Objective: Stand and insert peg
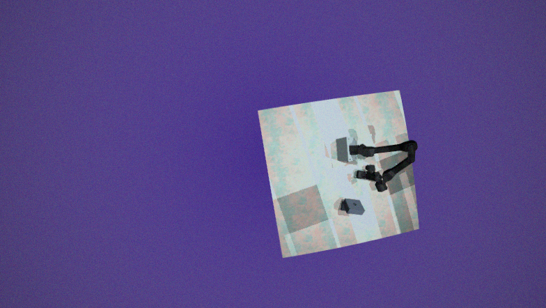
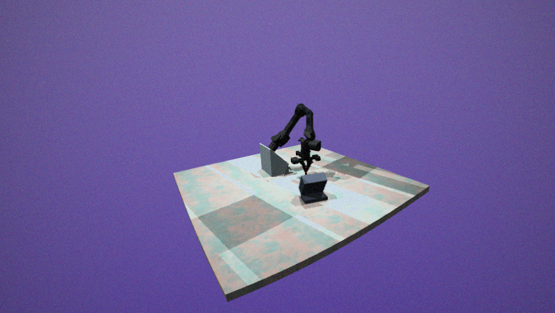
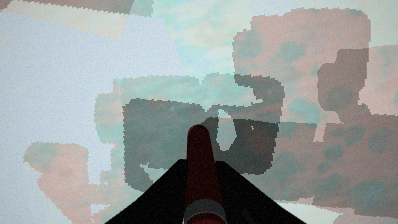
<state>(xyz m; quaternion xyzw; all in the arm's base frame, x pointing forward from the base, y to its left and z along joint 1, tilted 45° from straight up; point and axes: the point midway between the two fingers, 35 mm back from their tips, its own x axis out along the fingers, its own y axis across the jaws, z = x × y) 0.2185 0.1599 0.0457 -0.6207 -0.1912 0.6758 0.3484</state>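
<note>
The sloped grey panel lies 250 mm ahead of my gripper tip, 120 mm to the right of it and 40 mm above it. Round my gripper tip: red peg (20 mm above).
</note>
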